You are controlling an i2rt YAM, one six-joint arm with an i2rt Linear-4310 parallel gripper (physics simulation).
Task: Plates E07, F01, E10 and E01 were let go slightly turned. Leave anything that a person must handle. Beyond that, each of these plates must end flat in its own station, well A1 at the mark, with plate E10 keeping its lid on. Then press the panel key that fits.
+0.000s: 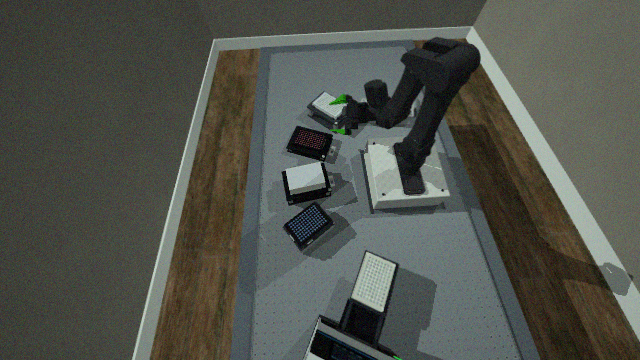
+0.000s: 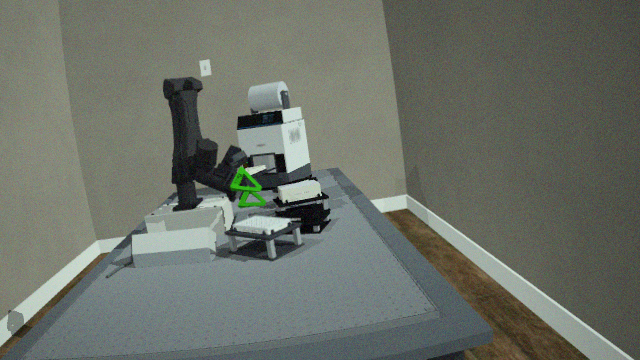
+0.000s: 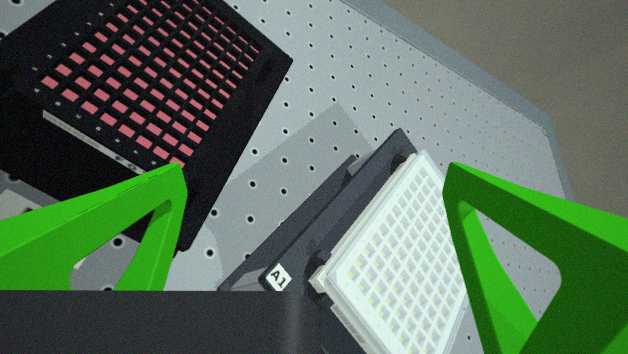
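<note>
My gripper (image 1: 336, 117) (image 2: 261, 196) (image 3: 314, 177) is open and empty, above and beside a white plate with a clear cover (image 1: 327, 105) (image 2: 261, 224) (image 3: 410, 260). That plate lies on a grey raised station (image 2: 272, 233) (image 3: 370, 175) with an A1 mark; its code is hidden. The black plate F01 with pink wells (image 1: 312, 138) (image 3: 150, 75) lies on the neighbouring black station, its label partly behind the left finger. A white block-like plate (image 1: 306, 177) (image 2: 299, 191), a blue-well plate (image 1: 308, 223) and a white plate (image 1: 375, 281) show unreadable codes.
The white and black instrument (image 1: 327, 347) (image 2: 270, 142) holds the white plate on its extended tray. The robot's white base (image 1: 380, 172) stands beside the row of stations. A low white box (image 2: 172, 245) stands near the base.
</note>
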